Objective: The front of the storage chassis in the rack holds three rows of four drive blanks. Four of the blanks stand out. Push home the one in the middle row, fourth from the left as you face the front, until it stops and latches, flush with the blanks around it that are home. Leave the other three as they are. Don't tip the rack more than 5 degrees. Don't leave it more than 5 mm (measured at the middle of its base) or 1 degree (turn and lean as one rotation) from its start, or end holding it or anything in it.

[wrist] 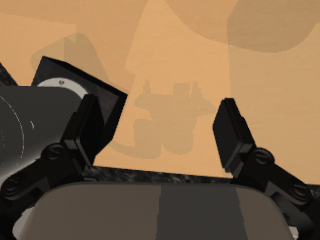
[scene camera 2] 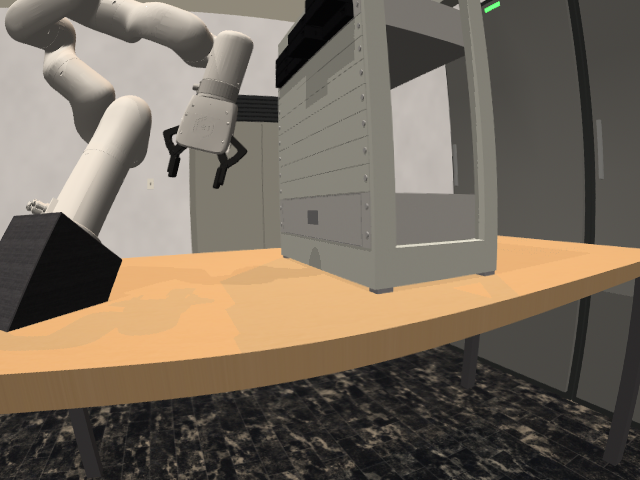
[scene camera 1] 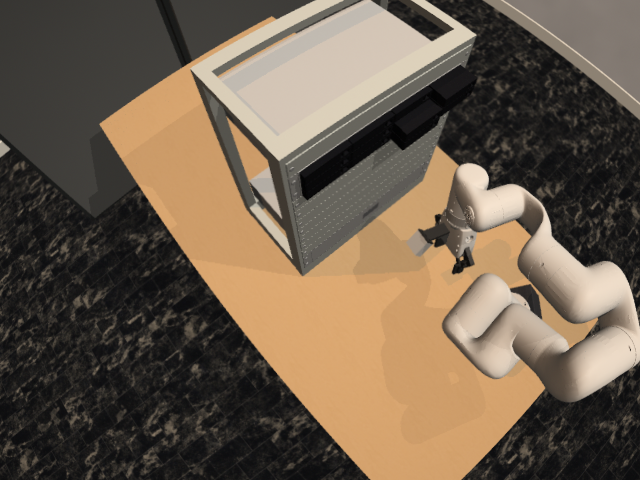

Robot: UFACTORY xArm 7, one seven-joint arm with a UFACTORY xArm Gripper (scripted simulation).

Labels:
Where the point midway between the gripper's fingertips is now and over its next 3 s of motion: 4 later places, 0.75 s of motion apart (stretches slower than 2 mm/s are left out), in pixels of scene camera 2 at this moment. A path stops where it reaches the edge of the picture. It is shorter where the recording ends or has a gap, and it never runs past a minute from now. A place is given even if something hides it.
My gripper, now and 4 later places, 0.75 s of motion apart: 193,182; 195,171; 205,154; 218,128; 227,87

